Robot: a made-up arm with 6 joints. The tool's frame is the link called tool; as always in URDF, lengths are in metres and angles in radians. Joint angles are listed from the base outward. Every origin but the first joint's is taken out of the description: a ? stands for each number. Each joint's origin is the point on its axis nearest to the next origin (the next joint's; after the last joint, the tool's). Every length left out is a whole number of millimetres.
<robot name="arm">
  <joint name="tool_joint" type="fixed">
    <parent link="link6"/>
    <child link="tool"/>
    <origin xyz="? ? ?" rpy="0 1.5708 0"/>
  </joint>
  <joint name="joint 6" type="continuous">
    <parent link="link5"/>
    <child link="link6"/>
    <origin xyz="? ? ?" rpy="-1.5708 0 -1.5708"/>
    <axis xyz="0 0 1"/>
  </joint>
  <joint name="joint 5" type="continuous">
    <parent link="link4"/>
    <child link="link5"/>
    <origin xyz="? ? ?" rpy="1.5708 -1.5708 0"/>
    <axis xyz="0 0 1"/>
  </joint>
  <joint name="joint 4" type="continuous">
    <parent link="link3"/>
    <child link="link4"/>
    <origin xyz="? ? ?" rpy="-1.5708 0 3.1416"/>
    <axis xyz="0 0 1"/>
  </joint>
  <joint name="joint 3" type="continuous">
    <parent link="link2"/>
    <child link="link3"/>
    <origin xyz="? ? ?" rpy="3.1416 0 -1.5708"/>
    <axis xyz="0 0 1"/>
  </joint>
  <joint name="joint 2" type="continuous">
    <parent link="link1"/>
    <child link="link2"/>
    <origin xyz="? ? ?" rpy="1.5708 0 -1.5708"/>
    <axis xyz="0 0 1"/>
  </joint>
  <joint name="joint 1" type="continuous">
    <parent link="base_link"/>
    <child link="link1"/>
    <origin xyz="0 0 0.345" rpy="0 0 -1.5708"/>
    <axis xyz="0 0 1"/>
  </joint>
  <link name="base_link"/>
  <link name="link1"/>
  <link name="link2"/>
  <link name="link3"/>
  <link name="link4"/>
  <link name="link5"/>
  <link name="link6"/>
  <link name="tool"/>
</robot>
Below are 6 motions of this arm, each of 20 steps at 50 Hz.
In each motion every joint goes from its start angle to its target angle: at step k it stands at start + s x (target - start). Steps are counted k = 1, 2, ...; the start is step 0. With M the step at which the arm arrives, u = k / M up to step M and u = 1 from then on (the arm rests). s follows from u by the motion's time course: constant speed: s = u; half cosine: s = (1 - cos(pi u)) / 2; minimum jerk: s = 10 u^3 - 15 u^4 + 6 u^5.
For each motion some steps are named. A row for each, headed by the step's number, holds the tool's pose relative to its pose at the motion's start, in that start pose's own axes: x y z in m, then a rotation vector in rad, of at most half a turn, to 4 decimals.
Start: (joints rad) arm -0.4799 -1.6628 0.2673 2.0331 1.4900 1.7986
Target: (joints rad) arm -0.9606 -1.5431 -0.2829 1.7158 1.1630 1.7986
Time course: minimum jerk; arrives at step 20
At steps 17, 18, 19, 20:
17: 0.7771 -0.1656 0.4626 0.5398 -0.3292 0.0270
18: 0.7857 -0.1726 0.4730 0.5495 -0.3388 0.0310
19: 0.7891 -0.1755 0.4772 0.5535 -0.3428 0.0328
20: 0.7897 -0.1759 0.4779 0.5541 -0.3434 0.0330

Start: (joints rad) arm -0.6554 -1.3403 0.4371 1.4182 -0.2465 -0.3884
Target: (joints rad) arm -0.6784 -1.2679 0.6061 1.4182 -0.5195 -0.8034
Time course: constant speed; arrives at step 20
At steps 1, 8, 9, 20:
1: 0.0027 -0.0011 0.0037 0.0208 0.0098 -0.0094
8: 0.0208 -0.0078 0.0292 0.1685 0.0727 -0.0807
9: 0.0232 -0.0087 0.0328 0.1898 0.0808 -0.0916
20: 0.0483 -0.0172 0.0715 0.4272 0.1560 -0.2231

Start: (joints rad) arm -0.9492 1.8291 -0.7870 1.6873 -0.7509 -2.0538
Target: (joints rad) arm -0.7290 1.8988 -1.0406 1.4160 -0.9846 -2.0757
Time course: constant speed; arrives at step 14
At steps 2, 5, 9, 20:
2: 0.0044 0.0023 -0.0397 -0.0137 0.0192 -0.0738
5: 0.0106 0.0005 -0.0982 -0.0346 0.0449 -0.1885
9: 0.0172 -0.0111 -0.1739 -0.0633 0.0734 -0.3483
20: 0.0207 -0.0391 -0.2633 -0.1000 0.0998 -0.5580

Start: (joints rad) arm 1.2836 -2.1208 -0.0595 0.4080 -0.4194 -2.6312
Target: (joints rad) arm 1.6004 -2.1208 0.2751 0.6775 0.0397 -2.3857
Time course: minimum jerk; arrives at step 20
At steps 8, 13, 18, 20:
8: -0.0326 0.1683 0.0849 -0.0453 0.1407 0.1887
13: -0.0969 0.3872 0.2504 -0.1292 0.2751 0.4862
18: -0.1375 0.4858 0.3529 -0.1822 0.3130 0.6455
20: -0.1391 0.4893 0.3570 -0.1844 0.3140 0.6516

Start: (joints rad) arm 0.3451 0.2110 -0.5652 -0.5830 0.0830 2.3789
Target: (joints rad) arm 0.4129 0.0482 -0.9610 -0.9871 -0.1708 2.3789
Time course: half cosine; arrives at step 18
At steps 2, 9, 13, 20:
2: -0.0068 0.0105 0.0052 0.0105 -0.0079 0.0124
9: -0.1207 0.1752 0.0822 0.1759 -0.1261 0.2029
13: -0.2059 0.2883 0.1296 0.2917 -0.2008 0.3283
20: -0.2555 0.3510 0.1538 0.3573 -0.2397 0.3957

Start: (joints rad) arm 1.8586 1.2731 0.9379 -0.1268 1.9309 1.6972
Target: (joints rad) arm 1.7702 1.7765 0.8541 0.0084 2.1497 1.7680
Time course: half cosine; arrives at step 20
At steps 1, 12, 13, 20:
1: -0.0068 0.0000 -0.0020 -0.0011 -0.0012 0.0020
12: -0.6988 -0.1230 -0.2258 -0.0959 -0.1209 0.2202
13: -0.7720 -0.1521 -0.2510 -0.1039 -0.1328 0.2451
20: -1.0358 -0.2880 -0.3428 -0.1294 -0.1745 0.3396

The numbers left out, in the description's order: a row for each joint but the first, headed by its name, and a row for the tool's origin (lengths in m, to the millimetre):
tool: 0 0 0
joint 6: 0 0 0
joint 5: 0 -0.184 0
joint 4: 0 0.963 0
joint 3: 0 1.294 0
joint 2: 0 0 0

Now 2 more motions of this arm.
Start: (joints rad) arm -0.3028 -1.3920 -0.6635 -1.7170 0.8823 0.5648
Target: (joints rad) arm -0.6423 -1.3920 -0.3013 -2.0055 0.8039 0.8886
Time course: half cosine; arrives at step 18
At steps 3, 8, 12, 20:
3: -0.0101 0.0256 -0.0008 0.0013 -0.0139 0.0075
8: -0.0721 0.1560 -0.0091 0.0044 -0.0817 0.0566
12: -0.1491 0.2780 -0.0269 -0.0009 -0.1424 0.1204
20: -0.2164 0.3637 -0.0492 -0.0117 -0.1849 0.1773

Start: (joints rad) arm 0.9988 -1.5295 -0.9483 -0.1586 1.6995 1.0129
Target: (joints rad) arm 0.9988 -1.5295 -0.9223 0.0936 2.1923 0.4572
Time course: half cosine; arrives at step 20
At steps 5, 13, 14, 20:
5: 0.0103 0.0016 -0.0002 0.0879 -0.0728 -0.0423
13: 0.0511 0.0085 0.0017 0.4552 -0.3896 -0.1532
14: 0.0558 0.0094 0.0022 0.4989 -0.4285 -0.1600
20: 0.0701 0.0122 0.0039 0.6347 -0.5512 -0.1733

